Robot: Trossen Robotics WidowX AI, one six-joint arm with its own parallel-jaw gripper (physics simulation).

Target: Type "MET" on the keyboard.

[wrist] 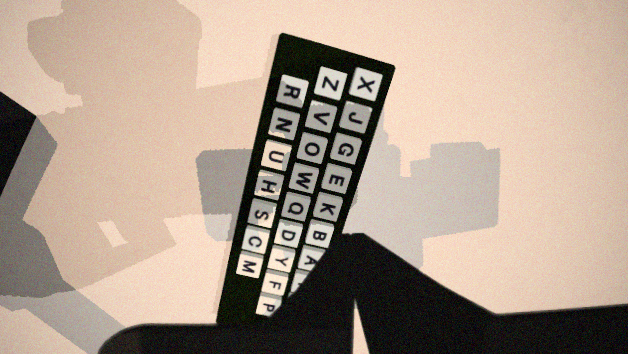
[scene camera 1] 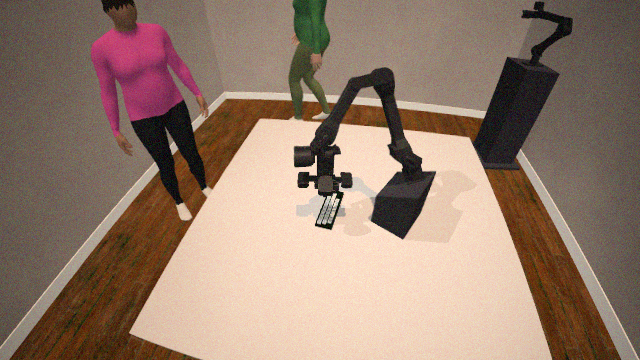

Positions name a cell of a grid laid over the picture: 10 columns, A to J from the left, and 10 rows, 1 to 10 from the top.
Note:
In view: my gripper (scene camera 1: F6) and a black keyboard (wrist: F3).
My gripper also shows in the wrist view (wrist: F7).

